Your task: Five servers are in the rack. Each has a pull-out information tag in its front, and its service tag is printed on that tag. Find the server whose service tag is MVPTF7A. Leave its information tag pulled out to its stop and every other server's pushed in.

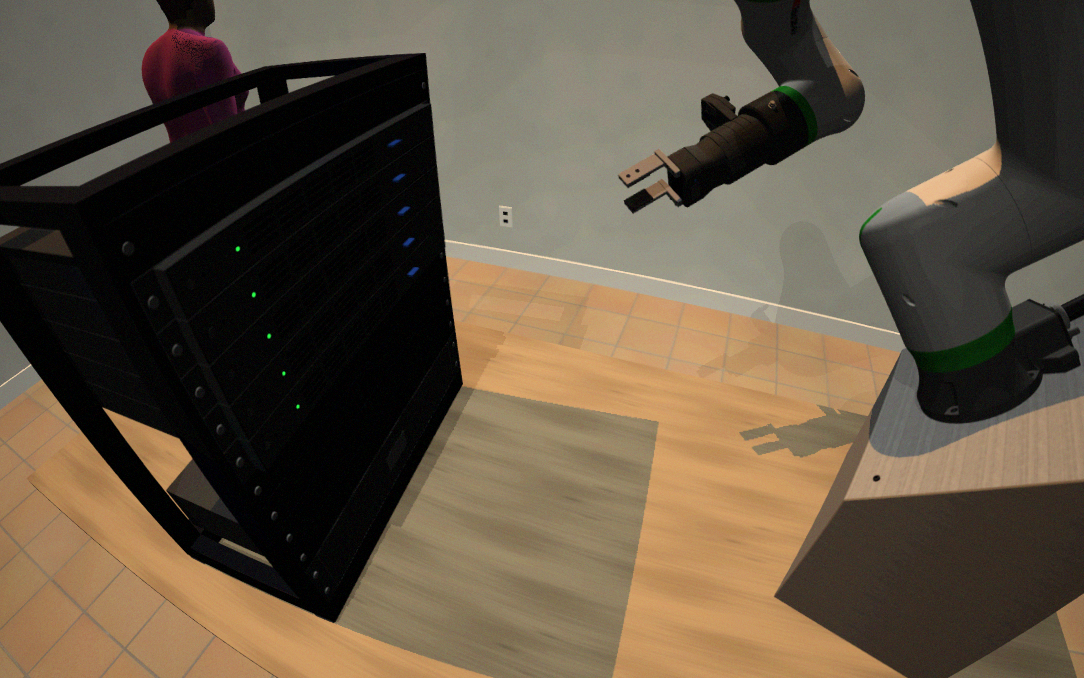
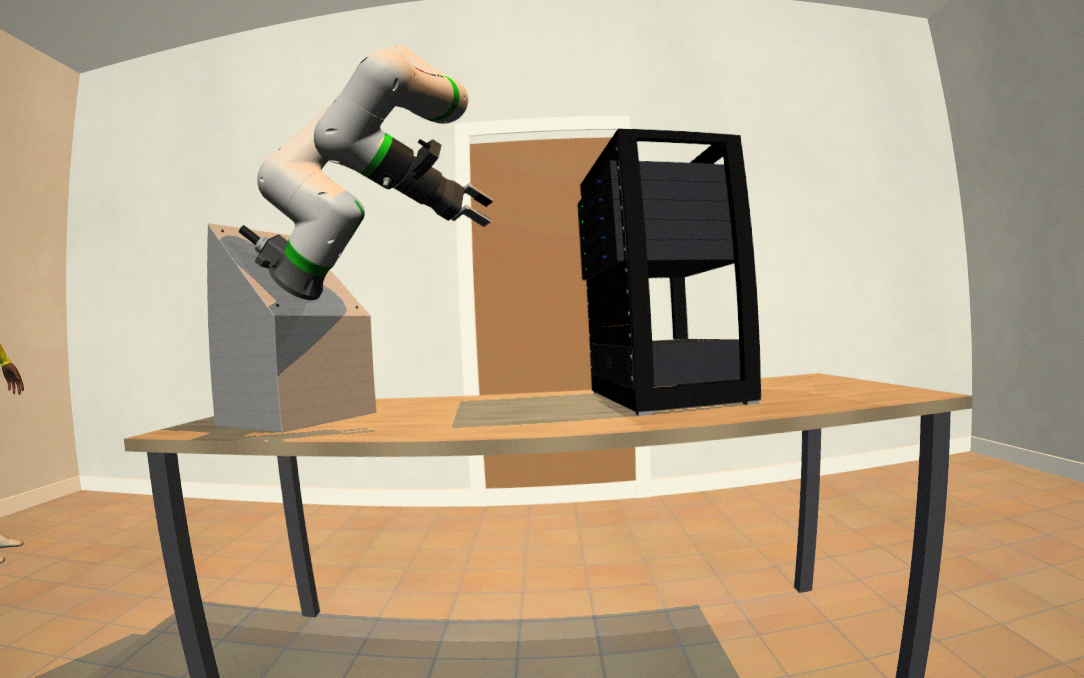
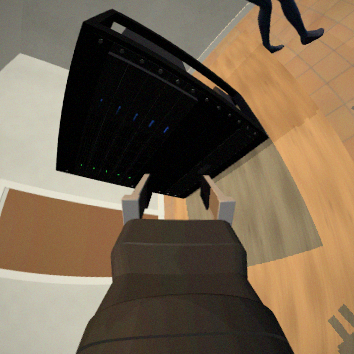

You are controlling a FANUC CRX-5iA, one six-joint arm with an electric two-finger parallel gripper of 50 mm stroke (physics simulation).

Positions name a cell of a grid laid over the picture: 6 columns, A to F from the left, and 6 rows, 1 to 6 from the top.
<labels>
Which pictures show the gripper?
Image 1, image 2 and image 3: all of them.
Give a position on a black server rack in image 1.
B3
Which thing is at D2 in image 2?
A black server rack.
</labels>
